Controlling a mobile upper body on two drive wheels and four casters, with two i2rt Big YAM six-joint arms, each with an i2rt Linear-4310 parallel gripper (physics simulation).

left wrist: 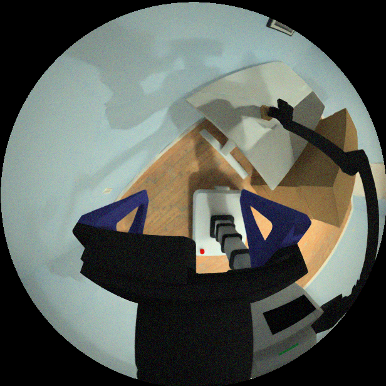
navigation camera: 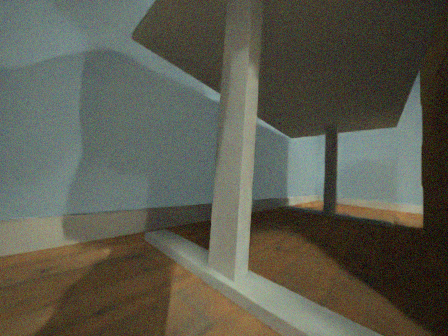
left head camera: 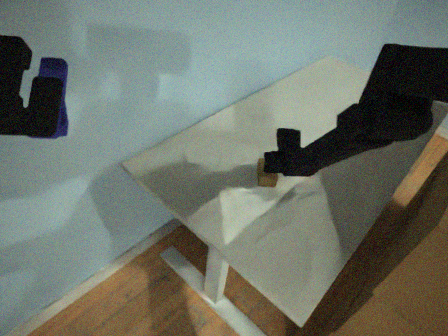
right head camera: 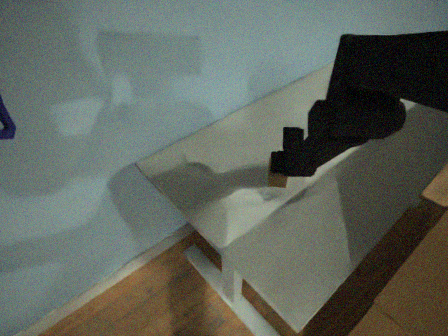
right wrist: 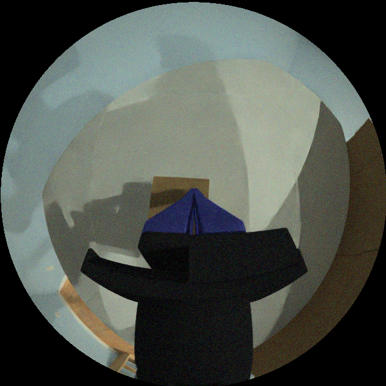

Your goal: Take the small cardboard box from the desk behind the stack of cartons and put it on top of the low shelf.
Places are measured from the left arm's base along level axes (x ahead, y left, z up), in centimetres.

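Where they show: left gripper, fingertip midpoint: [left head camera: 15, 127].
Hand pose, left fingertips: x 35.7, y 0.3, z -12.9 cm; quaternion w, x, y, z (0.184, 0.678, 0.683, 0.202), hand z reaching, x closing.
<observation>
Things, the pixels of their top centre, and the offset from my left fingertips. "spot": a spot on its surface instead. Level surfaces: height alone.
- small cardboard box, top centre: [right head camera: 278, 167] [left head camera: 268, 167] dx +48.5, dy -43.7, dz -51.1 cm
- white desk, surface height: dz -56.1 cm
- white leg with a floor bar, surface spot: [navigation camera: 233, 187] spot: dx +33.0, dy -28.5, dz -106.5 cm
The small cardboard box [left head camera: 266, 176] sits on the white desk [left head camera: 243, 200], near its middle. My right gripper [left head camera: 271, 162] is low over the desk, right against the box on its near side. In the right wrist view the blue fingers [right wrist: 193, 201] are shut tip to tip with nothing between them, and the box [right wrist: 172, 192] lies just beyond and under the tips. The box also shows in the right head view [right head camera: 277, 179], partly hidden by the gripper [right head camera: 279, 162]. My left gripper [left wrist: 195, 190] [left head camera: 61, 98] is open and empty, held high at the left, away from the desk.
A large brown stack of cartons [left wrist: 324, 172] stands on the floor at the desk's right side, also seen in the right wrist view [right wrist: 359, 215]. The desk stands against a pale blue wall on a white leg with a floor bar [navigation camera: 233, 187].
</observation>
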